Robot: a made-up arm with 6 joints. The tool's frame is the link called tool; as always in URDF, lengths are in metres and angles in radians. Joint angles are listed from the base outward.
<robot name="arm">
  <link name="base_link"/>
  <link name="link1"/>
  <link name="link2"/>
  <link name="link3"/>
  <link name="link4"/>
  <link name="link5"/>
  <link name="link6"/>
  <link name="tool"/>
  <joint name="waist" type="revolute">
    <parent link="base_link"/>
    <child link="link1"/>
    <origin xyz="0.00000 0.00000 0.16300" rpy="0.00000 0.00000 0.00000"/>
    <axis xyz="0 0 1"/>
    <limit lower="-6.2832" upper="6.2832"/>
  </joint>
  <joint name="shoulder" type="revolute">
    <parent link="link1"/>
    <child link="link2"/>
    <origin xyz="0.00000 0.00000 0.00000" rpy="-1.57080 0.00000 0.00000"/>
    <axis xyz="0 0 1"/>
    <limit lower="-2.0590" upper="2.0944"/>
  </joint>
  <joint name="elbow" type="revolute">
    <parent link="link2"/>
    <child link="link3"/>
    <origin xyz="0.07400 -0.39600 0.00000" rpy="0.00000 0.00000 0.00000"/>
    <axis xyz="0 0 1"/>
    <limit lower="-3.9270" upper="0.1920"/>
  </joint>
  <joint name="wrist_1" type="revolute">
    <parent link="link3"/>
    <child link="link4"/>
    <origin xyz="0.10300 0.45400 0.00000" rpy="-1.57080 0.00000 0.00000"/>
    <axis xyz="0 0 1"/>
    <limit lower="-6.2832" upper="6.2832"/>
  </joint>
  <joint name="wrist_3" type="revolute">
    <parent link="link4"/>
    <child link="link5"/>
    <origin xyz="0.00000 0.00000 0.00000" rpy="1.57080 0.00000 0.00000"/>
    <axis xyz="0 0 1"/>
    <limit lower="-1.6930" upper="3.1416"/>
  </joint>
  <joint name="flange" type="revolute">
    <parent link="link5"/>
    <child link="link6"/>
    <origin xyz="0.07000 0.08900 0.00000" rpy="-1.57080 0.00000 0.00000"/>
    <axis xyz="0 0 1"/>
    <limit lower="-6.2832" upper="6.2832"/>
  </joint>
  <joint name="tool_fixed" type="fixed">
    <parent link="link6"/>
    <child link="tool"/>
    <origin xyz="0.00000 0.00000 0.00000" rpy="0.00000 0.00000 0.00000"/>
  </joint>
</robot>
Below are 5 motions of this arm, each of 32 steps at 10 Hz.
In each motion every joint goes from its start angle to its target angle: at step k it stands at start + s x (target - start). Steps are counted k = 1, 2, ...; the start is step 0. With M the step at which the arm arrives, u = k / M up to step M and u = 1 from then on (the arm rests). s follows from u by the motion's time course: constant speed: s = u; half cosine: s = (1 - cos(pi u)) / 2; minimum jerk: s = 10 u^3 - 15 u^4 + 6 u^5.
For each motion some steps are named. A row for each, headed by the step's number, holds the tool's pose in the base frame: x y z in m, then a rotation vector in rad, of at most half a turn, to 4 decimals.
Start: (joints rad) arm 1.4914 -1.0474 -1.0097 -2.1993 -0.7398 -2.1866
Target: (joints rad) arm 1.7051 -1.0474 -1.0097 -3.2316 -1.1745 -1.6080
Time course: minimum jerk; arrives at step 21
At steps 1, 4, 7, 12, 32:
1: -0.0826 0.1012 0.6788 -1.5817 -0.2525 0.5297
4: -0.0804 0.1002 0.6734 -1.6197 -0.2667 0.5154
7: -0.0716 0.0966 0.6575 -1.7417 -0.3013 0.4597
12: -0.0369 0.0847 0.6271 -2.0489 -0.3034 0.2312
32: 0.0002 0.0720 0.6181 -2.2476 -0.1881 -0.0604

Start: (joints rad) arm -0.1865 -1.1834 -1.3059 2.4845 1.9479 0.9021
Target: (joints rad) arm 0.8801 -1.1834 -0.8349 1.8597 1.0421 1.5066
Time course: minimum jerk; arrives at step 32
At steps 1, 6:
1: -0.1779 0.1010 0.8823 -1.2335 -0.7191 0.4033
6: -0.1660 0.0910 0.8805 -1.2141 -0.6629 0.4649

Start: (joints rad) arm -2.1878 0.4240 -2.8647 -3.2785 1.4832 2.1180
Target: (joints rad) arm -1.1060 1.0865 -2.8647 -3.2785 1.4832 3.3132
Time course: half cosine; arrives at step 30
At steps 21, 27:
21: 0.2033 -0.7772 0.6863 -0.1455 0.2929 1.6951
27: 0.3753 -0.7741 0.5861 -0.0348 0.2307 2.1225

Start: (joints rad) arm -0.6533 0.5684 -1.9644 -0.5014 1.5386 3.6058
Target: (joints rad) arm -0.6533 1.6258 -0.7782 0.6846 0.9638 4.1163
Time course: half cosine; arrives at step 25
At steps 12, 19, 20, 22, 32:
12: 0.4815 -0.3641 -0.2114 -1.4268 -1.6961 -0.0209
19: 0.1469 -0.0863 -0.3892 -1.4647 -0.6840 0.0519
20: 0.1112 -0.0585 -0.3858 -1.4590 -0.5811 0.0943
22: 0.0588 -0.0183 -0.3736 -1.4455 -0.4286 0.1691
32: 0.0294 0.0039 -0.3627 -1.4347 -0.3418 0.2184

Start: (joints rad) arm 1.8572 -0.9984 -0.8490 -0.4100 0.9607 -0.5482
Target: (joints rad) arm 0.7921 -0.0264 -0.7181 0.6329 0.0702 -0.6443
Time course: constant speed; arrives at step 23
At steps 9, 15, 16, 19, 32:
9: 0.0530 0.4045 0.5489 -1.3893 -2.2302 -1.0170
15: 0.2038 0.4497 0.4393 -1.8547 -1.8373 -0.9099
16: 0.2316 0.4484 0.4188 -1.9348 -1.7563 -0.9007
19: 0.3142 0.4281 0.3540 -2.1745 -1.4890 -0.8839
32: 0.4117 0.3637 0.2626 -2.4857 -1.0797 -0.8765

